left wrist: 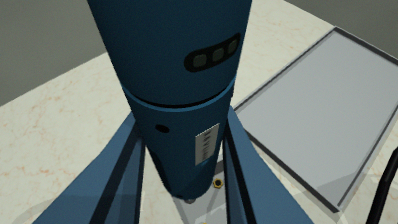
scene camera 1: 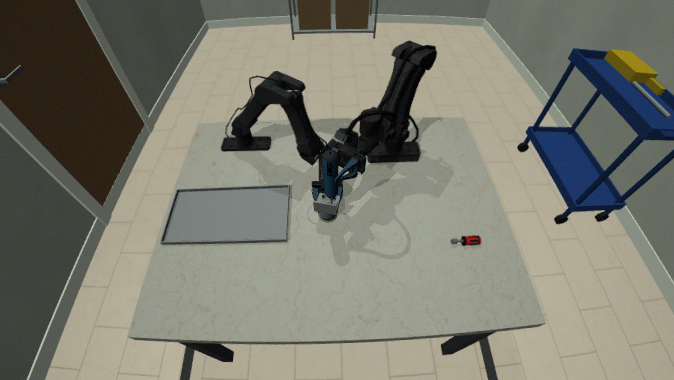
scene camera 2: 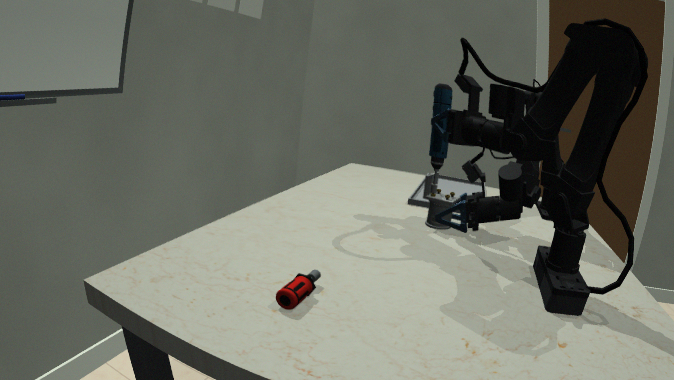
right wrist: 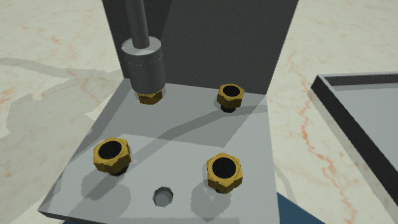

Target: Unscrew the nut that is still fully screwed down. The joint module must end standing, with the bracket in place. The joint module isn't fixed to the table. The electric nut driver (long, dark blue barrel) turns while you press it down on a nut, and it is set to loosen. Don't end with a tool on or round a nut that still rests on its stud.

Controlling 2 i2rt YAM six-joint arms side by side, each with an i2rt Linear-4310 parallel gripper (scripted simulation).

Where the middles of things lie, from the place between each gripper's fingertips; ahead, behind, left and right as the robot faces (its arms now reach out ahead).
The grey bracket [right wrist: 170, 141] is 50 mm above my right hand [scene camera 2: 436, 214]. Round my right hand: red-handled hand driver [scene camera 2: 288, 297] (70 mm ahead, 450 mm to the left, 10 mm below); shallow grey tray [scene camera 1: 244, 214] (40 mm ahead, 340 mm to the right, 20 mm below).
The grey bracket is 2 cm behind my left hand [scene camera 2: 438, 122], 2 cm to the right of it and 15 cm below it. Round my left hand: red-handled hand driver: 5 cm ahead, 44 cm to the left, 21 cm below; then shallow grey tray: 2 cm ahead, 36 cm to the right, 22 cm below.
